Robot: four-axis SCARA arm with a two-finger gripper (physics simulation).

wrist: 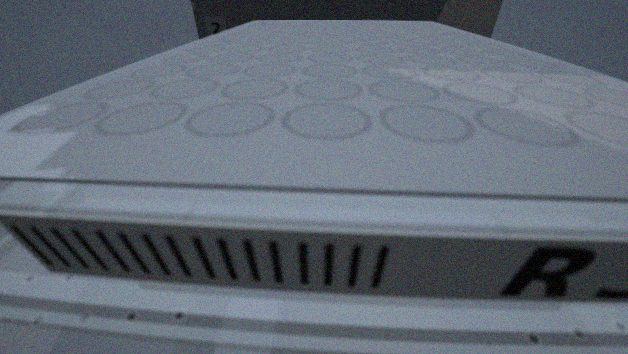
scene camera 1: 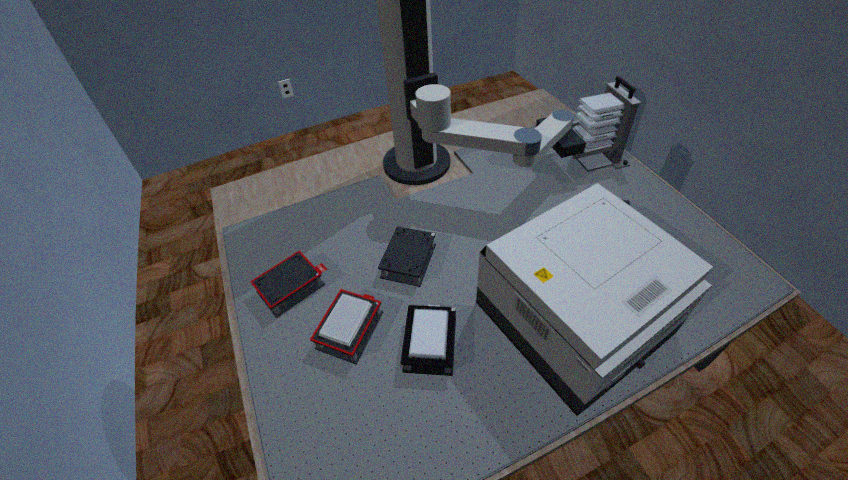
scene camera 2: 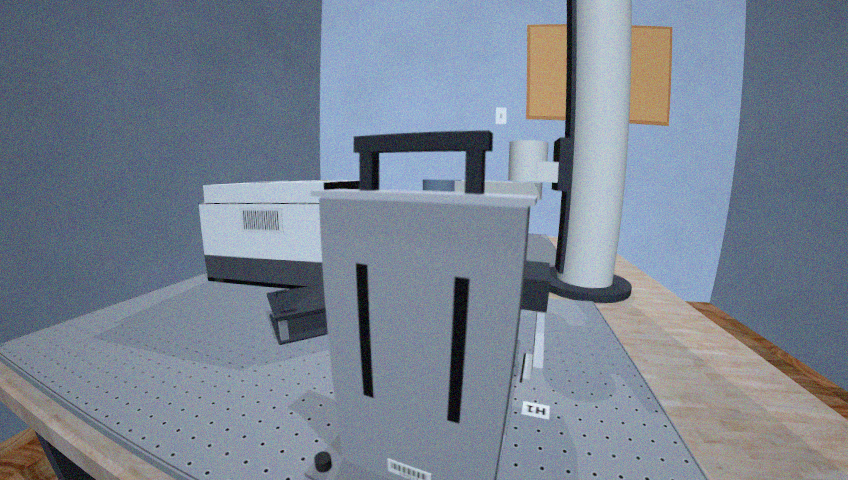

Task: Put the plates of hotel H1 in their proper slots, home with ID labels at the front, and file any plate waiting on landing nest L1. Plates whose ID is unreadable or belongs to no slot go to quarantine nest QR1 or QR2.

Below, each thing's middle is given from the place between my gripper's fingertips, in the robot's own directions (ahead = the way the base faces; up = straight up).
Labels:
My hand is 60 mm to the right of the grey back panel point(scene camera 2: 413, 249), 30 mm below it and 10 mm short of it.

